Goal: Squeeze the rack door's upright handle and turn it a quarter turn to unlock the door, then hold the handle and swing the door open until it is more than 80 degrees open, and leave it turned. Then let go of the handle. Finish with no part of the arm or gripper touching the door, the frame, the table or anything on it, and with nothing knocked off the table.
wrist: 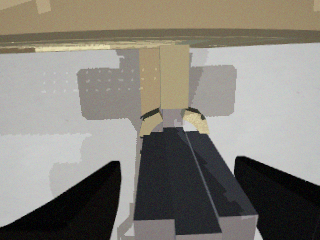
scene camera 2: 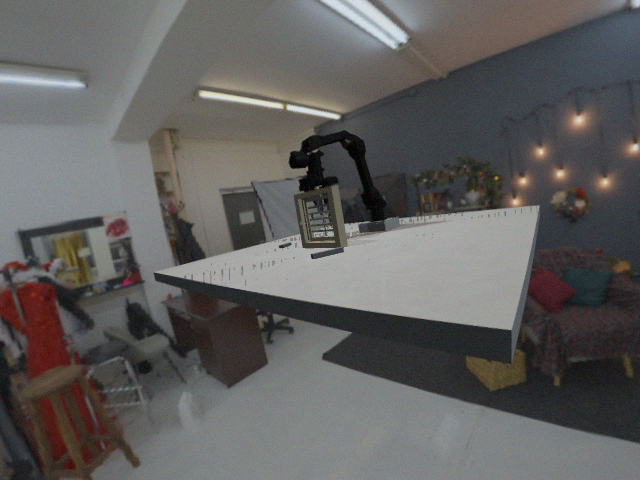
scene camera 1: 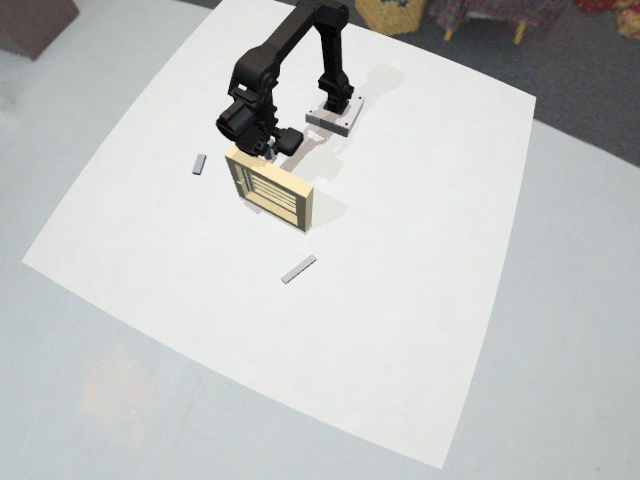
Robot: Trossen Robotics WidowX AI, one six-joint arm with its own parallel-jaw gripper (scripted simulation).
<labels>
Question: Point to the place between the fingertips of the gripper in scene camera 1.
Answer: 266,149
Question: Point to a tan wooden rack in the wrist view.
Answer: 291,28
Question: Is the gripper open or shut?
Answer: Open.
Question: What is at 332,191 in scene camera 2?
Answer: A tan wooden rack.
</labels>
